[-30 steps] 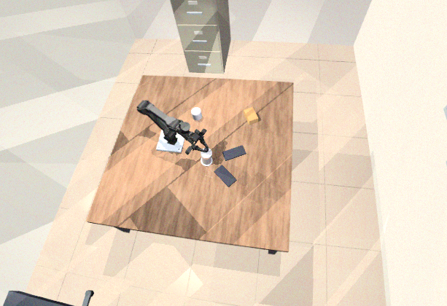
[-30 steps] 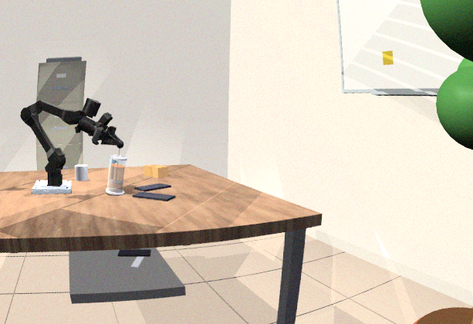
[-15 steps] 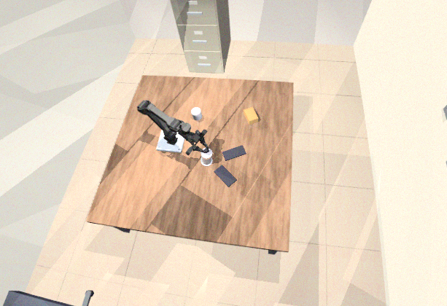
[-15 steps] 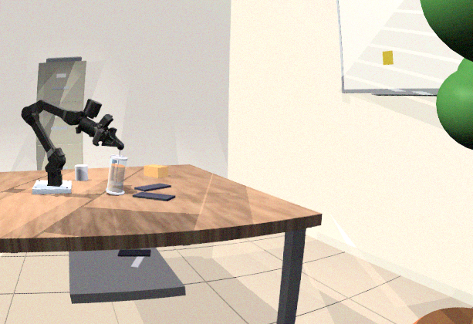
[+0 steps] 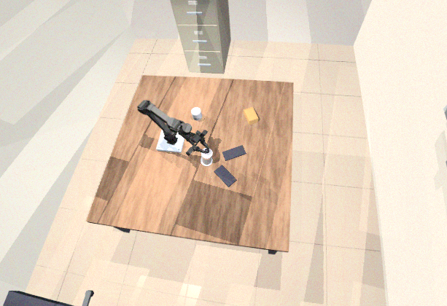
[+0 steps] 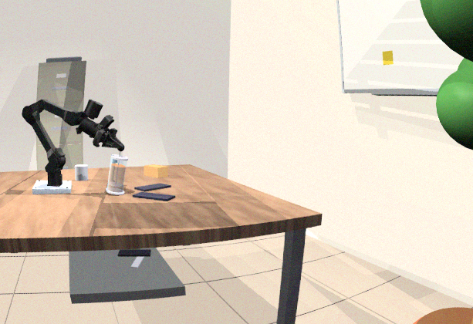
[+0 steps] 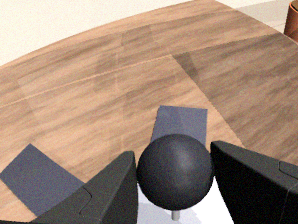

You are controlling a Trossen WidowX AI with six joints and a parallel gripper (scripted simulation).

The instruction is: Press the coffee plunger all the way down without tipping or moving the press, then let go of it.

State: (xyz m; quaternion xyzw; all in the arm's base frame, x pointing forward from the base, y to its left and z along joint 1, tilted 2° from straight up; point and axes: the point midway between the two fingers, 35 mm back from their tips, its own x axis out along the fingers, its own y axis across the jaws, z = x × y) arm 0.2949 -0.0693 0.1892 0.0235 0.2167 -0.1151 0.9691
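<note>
Right now my gripper tip is 3 cm past the glass coffee press, 2 cm to the right of it and 9 cm above it. Also, from my gripper tip: orange block: 14 cm ahead, 45 cm to the left, 16 cm below.
</note>
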